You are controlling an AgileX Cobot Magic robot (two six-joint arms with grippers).
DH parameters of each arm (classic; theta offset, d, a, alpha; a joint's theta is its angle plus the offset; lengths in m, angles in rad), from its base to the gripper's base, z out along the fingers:
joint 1: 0 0.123 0 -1.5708
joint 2: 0.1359 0 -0.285 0
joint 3: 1.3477 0 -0.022 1.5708
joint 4: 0 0.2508 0 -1.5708
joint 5: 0 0 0.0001 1.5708
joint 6: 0 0.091 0 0
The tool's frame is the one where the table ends.
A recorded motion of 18 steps. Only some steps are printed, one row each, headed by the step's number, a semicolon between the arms.
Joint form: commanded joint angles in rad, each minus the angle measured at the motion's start. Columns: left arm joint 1, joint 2, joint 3, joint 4, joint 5, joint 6; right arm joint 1, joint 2, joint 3, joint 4, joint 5, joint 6.
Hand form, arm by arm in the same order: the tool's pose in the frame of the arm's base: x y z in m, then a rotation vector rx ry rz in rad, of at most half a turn. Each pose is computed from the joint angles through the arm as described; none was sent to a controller.
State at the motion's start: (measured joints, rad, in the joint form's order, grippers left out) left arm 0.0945 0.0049 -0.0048 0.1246 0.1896 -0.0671; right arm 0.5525 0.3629 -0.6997 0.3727 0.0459 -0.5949
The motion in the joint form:
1: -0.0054 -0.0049 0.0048 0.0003 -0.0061 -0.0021; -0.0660 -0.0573 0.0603 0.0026 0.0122 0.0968
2: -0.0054 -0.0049 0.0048 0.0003 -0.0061 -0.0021; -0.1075 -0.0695 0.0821 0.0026 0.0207 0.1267
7: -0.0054 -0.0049 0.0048 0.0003 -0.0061 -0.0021; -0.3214 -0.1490 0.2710 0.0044 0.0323 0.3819
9: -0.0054 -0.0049 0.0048 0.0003 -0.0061 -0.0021; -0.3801 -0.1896 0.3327 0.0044 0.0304 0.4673
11: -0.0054 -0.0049 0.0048 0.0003 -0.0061 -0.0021; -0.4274 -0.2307 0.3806 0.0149 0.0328 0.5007
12: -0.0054 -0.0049 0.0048 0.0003 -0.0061 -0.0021; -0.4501 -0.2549 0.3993 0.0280 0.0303 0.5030
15: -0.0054 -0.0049 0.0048 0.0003 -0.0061 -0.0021; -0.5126 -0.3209 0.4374 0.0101 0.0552 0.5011
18: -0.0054 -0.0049 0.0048 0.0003 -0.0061 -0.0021; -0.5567 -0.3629 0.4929 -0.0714 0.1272 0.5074
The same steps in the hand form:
1: 0.0557 0.0071 0.1966 -0.0468 1.6666 0.1270; 0.0408 0.0238 0.3999 -0.3812 1.1488 0.3308
2: 0.0557 0.0071 0.1966 -0.0468 1.6666 0.1270; 0.0419 0.0225 0.3931 -0.3472 1.1776 0.3212
7: 0.0557 0.0071 0.1966 -0.0468 1.6666 0.1270; 0.0517 0.0149 0.3369 -0.0704 1.3483 0.3521
9: 0.0557 0.0071 0.1966 -0.0468 1.6666 0.1270; 0.0512 0.0115 0.3193 0.0284 1.3704 0.3725
11: 0.0557 0.0071 0.1966 -0.0468 1.6666 0.1270; 0.0491 0.0089 0.3056 0.0902 1.3764 0.3700
12: 0.0557 0.0071 0.1966 -0.0468 1.6666 0.1270; 0.0469 0.0076 0.3010 0.1155 1.3659 0.3646
15: 0.0557 0.0071 0.1966 -0.0468 1.6666 0.1270; 0.0406 0.0051 0.2895 0.1365 1.3567 0.3007
18: 0.0557 0.0071 0.1966 -0.0468 1.6666 0.1270; 0.0415 0.0045 0.2669 0.1124 1.4412 0.2052

